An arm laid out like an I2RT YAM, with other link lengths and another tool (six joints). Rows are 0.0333 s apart.
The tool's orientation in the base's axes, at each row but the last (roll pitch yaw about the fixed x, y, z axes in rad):
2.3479, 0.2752, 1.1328
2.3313, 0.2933, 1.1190
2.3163, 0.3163, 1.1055
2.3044, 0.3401, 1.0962
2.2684, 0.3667, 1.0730
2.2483, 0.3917, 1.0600
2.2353, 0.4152, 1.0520
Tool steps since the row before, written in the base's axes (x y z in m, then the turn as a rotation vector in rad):
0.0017, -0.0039, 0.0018, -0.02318, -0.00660, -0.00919
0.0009, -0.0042, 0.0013, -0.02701, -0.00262, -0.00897
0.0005, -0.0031, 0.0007, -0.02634, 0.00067, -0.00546
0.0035, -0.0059, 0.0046, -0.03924, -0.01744, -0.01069
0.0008, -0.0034, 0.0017, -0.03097, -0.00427, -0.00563
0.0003, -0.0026, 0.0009, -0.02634, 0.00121, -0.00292
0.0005, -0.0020, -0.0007, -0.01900, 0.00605, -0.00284
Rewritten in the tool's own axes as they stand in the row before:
-0.0032, 0.0029, 0.0016, -0.01272, -0.02213, -0.00376
-0.0036, 0.0020, 0.0017, -0.01095, -0.02515, -0.00804
-0.0026, 0.0012, 0.0014, -0.00896, -0.02255, -0.01163
-0.0050, 0.0062, 0.0022, -0.02796, -0.03381, -0.00579
-0.0030, 0.0020, 0.0014, -0.01529, -0.02529, -0.01165
-0.0023, 0.0010, 0.0012, -0.00981, -0.02039, -0.01384
-0.0011, -0.0001, 0.0019, -0.00267, -0.01539, -0.01271

